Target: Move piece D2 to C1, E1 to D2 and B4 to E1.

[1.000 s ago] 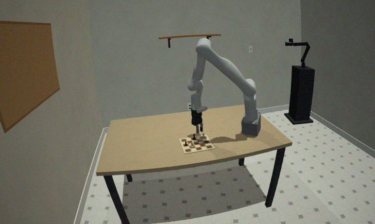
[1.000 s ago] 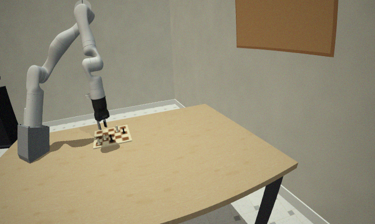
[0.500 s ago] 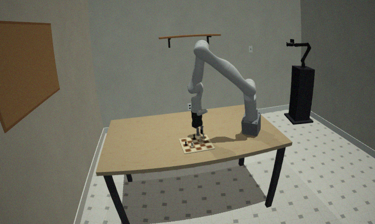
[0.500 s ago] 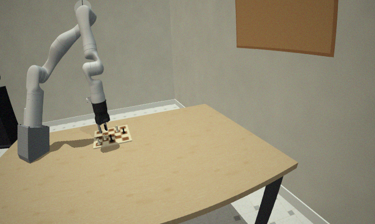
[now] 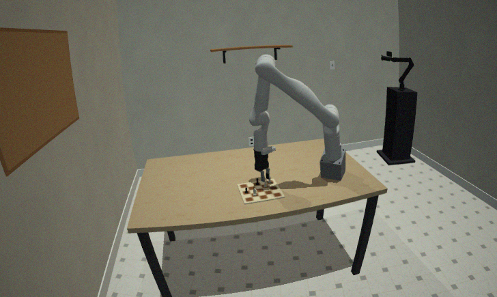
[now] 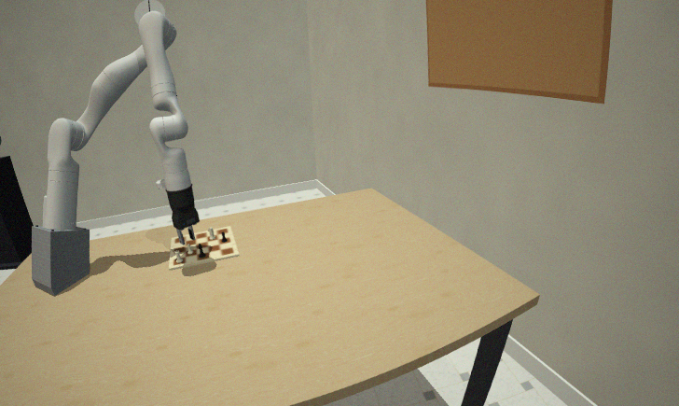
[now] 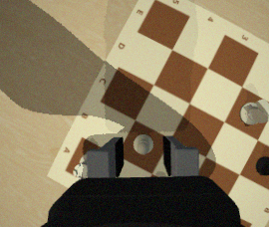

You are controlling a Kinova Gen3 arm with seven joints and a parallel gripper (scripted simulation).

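Right now the chessboard is 3 cm ahead of my hand, 4 cm to the left of it and 6 cm below it. Round my hand: white piece: 6 cm ahead, 9 cm to the left, 4 cm below.
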